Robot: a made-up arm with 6 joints. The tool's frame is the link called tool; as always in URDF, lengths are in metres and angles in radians.
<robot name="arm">
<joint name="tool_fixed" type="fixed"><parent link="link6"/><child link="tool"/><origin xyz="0 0 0" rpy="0 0 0"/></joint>
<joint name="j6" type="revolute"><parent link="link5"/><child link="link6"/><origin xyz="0.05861 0.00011 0" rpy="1.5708 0 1.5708"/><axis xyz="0 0 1"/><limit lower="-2.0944" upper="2.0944"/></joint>
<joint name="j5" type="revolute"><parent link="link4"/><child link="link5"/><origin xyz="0 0 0" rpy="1.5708 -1.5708 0"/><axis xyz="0 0 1"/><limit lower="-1.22" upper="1.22"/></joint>
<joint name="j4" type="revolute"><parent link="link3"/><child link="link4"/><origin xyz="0.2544 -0.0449 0" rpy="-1.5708 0 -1.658"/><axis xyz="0 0 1"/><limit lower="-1.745" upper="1.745"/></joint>
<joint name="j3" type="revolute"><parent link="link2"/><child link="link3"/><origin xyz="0.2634 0.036 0" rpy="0 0 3.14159"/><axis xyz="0 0 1"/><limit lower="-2.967" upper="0"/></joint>
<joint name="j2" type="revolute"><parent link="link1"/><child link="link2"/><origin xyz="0 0 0" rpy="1.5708 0 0"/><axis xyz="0 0 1"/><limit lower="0" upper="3.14"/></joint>
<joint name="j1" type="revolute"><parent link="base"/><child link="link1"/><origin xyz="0 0 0.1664" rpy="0 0 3.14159"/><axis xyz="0 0 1"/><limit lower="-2.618" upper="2.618"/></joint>
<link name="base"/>
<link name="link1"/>
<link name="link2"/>
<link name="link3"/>
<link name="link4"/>
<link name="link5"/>
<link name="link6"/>
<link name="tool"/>
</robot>
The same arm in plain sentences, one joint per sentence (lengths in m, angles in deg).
The arm has six revolute joints in a row. What follows holds with every joint at zero, and every direction is one of the base frame's. The first joint lies 0.1664 m along +z from the base frame's origin and rotates about +z, from -150 to 150 deg. The second joint lies at the same point as the first joint and rotates about +y, from 0 to 179.91 deg. The third joint lies 0.2634 m along -x and 0.036 m along +z from the second joint and rotates about +y, from -170 to 0 deg. The fourth joint lies 0.2544 m along +x and 0.0449 m along +z from the third joint and rotates about the direction (0.9962, 0, 0.0871), from -99.98 to 99.98 deg. The fifth joint lies at the same point as the fourth joint and rotates about +y, from -69.9 to 69.9 deg. The sixth joint lies 0.0584 m along +x and 0.005 m along +z from the fifth joint and rotates about the direction (0.9962, 0, 0.0871), from -120 to 120 deg. The tool frame, which is the frame that the pose is given for, lies at the same point as the sixth joint; its axes are the base frame's turned by roll 0, pitch 85 and yaw 0 deg (as in URDF: about the fixed x, then y, then z).
